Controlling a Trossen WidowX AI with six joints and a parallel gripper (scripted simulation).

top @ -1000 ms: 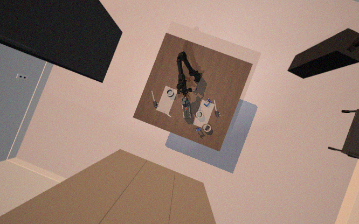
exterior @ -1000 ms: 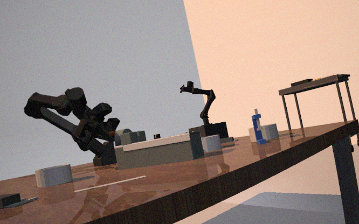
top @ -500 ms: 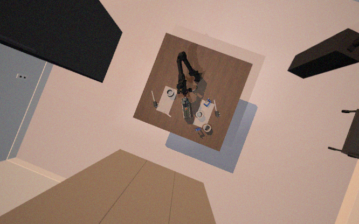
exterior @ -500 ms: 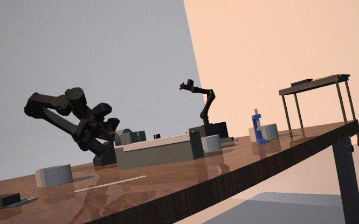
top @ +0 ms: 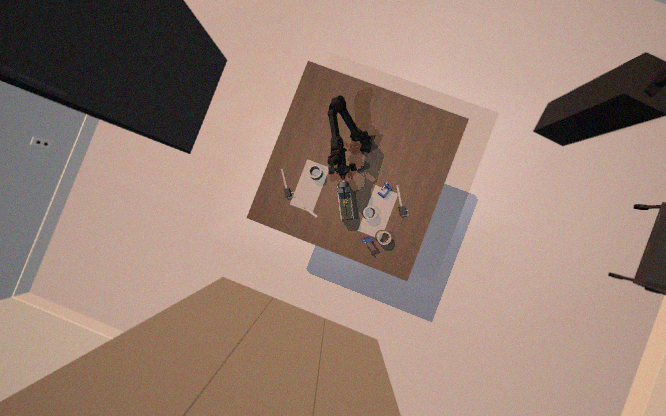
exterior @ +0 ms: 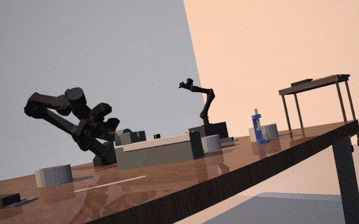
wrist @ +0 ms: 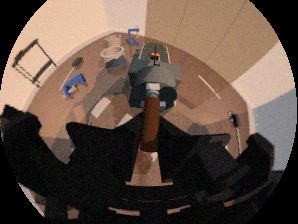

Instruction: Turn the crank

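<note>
My gripper tip is 30 mm below the crank handle, 10 mm to the left of it and 10 mm past it. Round my gripper tip: red pointer 140 mm ahead, 90 mm to the left, 10 mm below; thin white rod 320 mm ahead, 120 mm to the right, 90 mm below.
</note>
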